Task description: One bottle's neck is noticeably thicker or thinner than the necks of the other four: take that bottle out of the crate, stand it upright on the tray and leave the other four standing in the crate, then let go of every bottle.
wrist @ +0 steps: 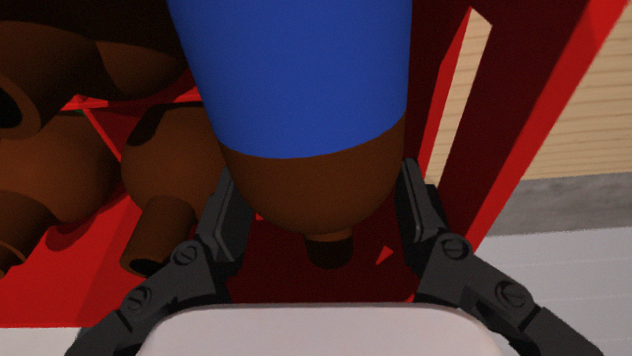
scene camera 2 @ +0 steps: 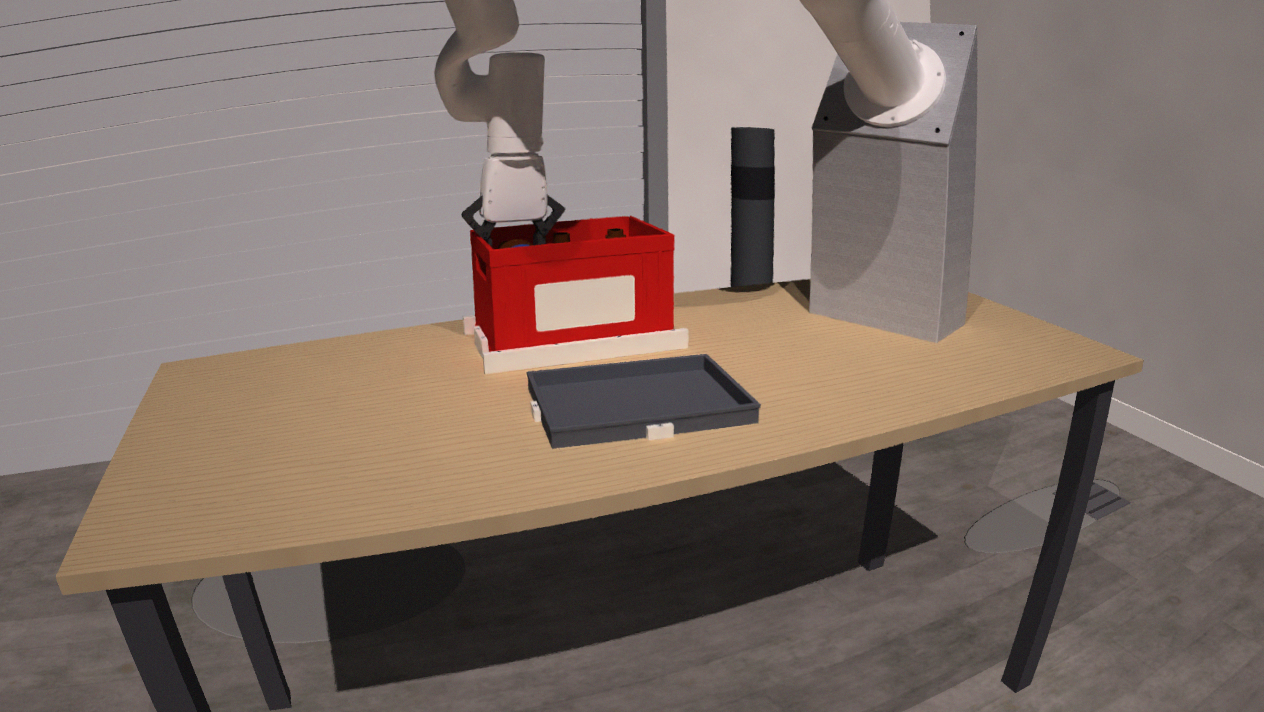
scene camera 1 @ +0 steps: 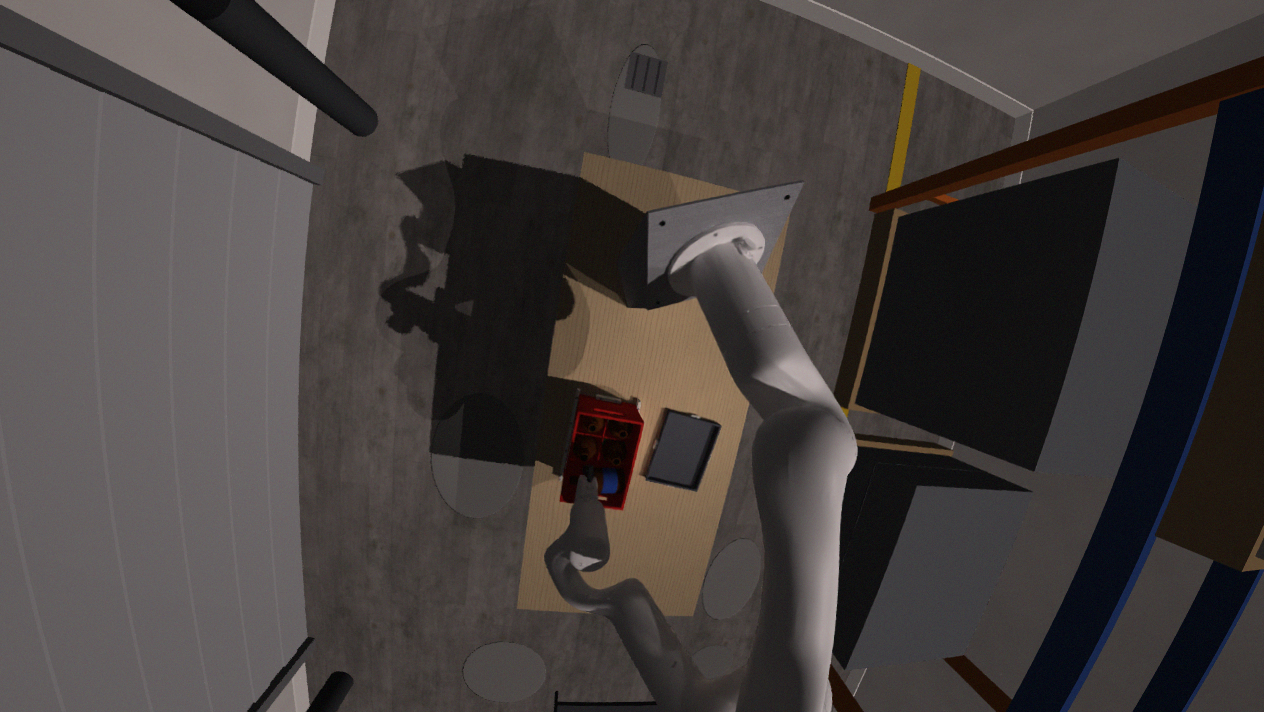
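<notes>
The red crate (scene camera 1: 634, 464) (scene camera 2: 508, 309) (wrist: 534, 135) holds the bottles. A brown bottle with a blue label (scene camera 1: 609, 482) (wrist: 310, 75) lies tilted across the crate's near end, its neck pointing down in the wrist view. My gripper (scene camera 1: 589, 474) (scene camera 2: 513, 241) (wrist: 320, 182) reaches inside the rim and is shut on this bottle, one finger against each side of its shoulder. Other brown bottles stand in the compartments beside it; one neck (wrist: 157, 235) shows left of the fingers, and a wide mouth (wrist: 11, 110) at the left edge. Their neck widths are hard to compare. The dark tray (scene camera 1: 682, 446) (scene camera 2: 645, 393) is empty.
The tray lies beside the crate on the wooden table (scene camera 1: 654, 539) (scene camera 2: 353, 442). White strips (scene camera 2: 583, 349) edge the crate's base. The metal pedestal (scene camera 2: 884, 229) stands at the table's far right. A dark cylinder (scene camera 2: 751, 238) shows behind the table.
</notes>
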